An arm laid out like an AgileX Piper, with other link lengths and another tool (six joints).
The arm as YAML. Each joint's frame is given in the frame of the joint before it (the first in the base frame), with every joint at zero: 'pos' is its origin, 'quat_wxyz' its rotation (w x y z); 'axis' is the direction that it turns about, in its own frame. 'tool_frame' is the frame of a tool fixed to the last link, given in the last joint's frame.
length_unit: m
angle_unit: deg
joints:
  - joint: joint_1
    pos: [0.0, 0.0, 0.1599]
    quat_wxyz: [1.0, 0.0, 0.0, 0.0]
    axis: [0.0, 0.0, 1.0]
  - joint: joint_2
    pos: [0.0, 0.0, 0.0]
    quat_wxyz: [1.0, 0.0, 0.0, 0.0]
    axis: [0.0, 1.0, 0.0]
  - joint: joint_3
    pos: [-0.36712, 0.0, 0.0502]
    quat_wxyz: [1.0, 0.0, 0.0, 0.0]
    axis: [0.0, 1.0, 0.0]
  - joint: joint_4
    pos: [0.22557, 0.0, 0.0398]
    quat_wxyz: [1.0, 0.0, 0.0, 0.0]
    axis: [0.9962, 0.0, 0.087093]
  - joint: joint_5
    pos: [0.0, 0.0, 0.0]
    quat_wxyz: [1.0, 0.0, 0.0, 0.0]
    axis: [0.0, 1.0, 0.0]
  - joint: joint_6
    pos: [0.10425, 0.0, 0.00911]
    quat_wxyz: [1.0, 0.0, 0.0, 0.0]
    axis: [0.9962, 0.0, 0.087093]
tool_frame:
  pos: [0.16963, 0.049, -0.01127]
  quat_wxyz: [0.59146, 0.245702, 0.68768, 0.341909]
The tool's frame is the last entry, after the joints.
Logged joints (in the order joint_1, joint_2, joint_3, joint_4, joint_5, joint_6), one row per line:
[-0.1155, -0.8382, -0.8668, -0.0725, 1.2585, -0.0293]
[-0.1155, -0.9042, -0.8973, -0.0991, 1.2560, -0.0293]
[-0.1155, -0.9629, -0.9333, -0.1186, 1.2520, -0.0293]
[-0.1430, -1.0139, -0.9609, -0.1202, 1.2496, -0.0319]
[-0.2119, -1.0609, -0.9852, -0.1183, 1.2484, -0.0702]
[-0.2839, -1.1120, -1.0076, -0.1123, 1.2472, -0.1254]
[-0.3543, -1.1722, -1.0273, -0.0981, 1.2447, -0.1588]
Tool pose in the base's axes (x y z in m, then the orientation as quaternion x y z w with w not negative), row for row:
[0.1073, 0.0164, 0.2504, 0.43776, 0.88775, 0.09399, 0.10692]
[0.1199, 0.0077, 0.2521, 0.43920, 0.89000, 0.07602, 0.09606]
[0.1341, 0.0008, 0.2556, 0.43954, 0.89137, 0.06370, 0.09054]
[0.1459, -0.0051, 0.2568, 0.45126, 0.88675, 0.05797, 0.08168]
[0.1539, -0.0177, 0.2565, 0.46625, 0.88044, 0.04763, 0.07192]
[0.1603, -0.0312, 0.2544, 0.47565, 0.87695, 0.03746, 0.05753]
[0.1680, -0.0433, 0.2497, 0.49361, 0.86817, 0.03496, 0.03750]
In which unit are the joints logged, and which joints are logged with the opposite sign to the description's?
The joints are logged in radians. Opposite sign: joint_2.
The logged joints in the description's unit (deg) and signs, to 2 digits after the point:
[-6.62, 48.03, -49.66, -4.15, 72.11, -1.68]
[-6.62, 51.81, -51.41, -5.68, 71.96, -1.68]
[-6.62, 55.17, -53.47, -6.80, 71.73, -1.68]
[-8.19, 58.09, -55.06, -6.89, 71.60, -1.83]
[-12.14, 60.79, -56.45, -6.78, 71.53, -4.02]
[-16.27, 63.71, -57.73, -6.43, 71.46, -7.18]
[-20.30, 67.16, -58.86, -5.62, 71.32, -9.10]

